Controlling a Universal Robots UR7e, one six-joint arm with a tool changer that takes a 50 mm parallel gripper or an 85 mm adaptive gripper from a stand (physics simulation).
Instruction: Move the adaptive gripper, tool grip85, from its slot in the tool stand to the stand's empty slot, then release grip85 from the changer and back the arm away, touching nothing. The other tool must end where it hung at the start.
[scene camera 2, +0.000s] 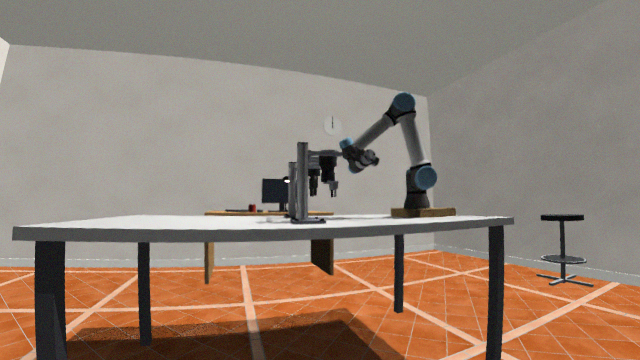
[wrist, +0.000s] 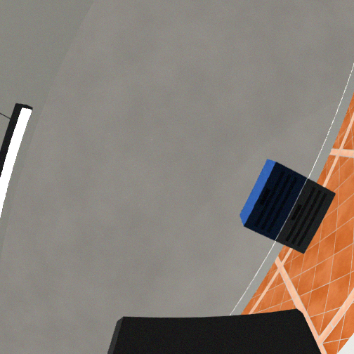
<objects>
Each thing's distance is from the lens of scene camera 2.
tool stand (scene camera 2: 304, 160): 100 cm
</objects>
